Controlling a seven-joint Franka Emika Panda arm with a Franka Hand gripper.
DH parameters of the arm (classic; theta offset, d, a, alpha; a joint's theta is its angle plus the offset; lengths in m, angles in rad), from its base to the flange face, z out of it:
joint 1: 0 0.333 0 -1.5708
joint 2: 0 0 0 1.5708
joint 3: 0 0.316 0.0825 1.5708
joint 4: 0 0 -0.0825 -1.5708
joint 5: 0 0.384 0 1.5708
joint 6: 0 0 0.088 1.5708
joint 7: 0 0.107 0 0
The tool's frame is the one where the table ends.
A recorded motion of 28 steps. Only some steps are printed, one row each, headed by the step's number.
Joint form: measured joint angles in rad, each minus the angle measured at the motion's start. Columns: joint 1, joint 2, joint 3, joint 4, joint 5, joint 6, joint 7.
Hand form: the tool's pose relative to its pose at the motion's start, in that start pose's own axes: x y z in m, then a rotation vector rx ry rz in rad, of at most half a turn. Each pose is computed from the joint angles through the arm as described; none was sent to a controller.
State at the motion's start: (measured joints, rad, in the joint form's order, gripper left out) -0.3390 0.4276 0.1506 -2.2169 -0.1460 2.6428 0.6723
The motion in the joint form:
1: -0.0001 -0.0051 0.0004 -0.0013 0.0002 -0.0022 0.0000
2: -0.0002 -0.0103 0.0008 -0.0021 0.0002 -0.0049 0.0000
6: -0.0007 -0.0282 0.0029 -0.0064 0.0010 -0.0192 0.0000
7: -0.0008 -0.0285 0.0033 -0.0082 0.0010 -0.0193 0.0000
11: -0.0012 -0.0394 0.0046 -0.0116 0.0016 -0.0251 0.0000
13: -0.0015 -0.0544 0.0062 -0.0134 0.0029 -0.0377 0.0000
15: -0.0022 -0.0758 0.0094 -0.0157 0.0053 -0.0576 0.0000
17: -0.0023 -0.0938 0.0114 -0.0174 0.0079 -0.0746 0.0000
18: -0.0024 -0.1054 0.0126 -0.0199 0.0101 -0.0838 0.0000
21: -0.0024 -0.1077 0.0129 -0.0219 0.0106 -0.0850 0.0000
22: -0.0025 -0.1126 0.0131 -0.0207 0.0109 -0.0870 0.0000
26: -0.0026 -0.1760 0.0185 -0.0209 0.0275 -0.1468 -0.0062
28: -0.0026 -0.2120 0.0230 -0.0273 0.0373 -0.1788 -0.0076
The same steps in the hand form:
1: 0.0000 0.0000 -0.0021 0.0002 0.0017 -0.0001
2: 0.0001 -0.0001 -0.0045 0.0003 0.0036 -0.0004
6: -0.0006 -0.0001 -0.0115 -0.0027 0.0047 -0.0013
7: -0.0013 0.0001 -0.0110 -0.0034 0.0033 -0.0017
11: -0.0019 0.0001 -0.0153 -0.0038 0.0055 -0.0021
13: -0.0020 0.0000 -0.0217 -0.0056 0.0073 -0.0021
15: -0.0026 -0.0004 -0.0308 -0.0087 0.0082 -0.0021
17: -0.0032 -0.0006 -0.0384 -0.0114 0.0089 -0.0015
18: -0.0039 -0.0005 -0.0430 -0.0126 0.0094 -0.0006
21: -0.0045 -0.0003 -0.0434 -0.0132 0.0087 -0.0005
22: -0.0038 -0.0006 -0.0463 -0.0117 0.0125 -0.0002
26: -0.0047 -0.0010 -0.0752 -0.0148 0.0172 0.0036
28: -0.0083 -0.0006 -0.0893 -0.0178 0.0157 0.0062

